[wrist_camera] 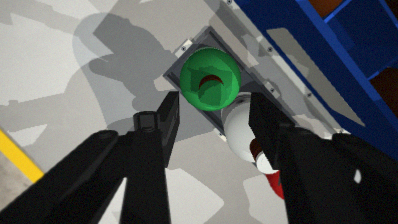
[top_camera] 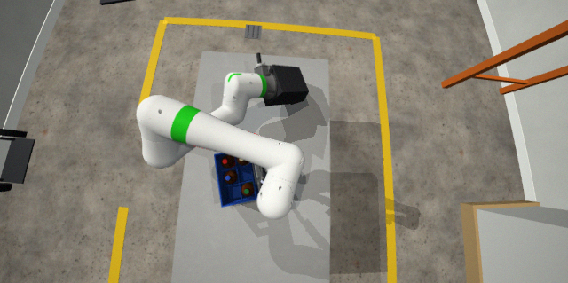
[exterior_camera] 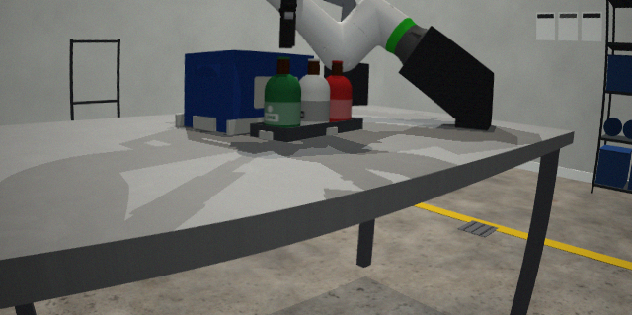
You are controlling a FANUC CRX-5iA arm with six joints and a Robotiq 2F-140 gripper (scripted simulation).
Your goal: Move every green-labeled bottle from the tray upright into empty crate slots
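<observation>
Right now my hand is 13 cm above the green-labeled bottle. Round my hand: dark tray (9 cm behind, 20 cm below); then white bottle (9 cm behind, 13 cm below); then red bottle (18 cm behind, 13 cm below).
</observation>
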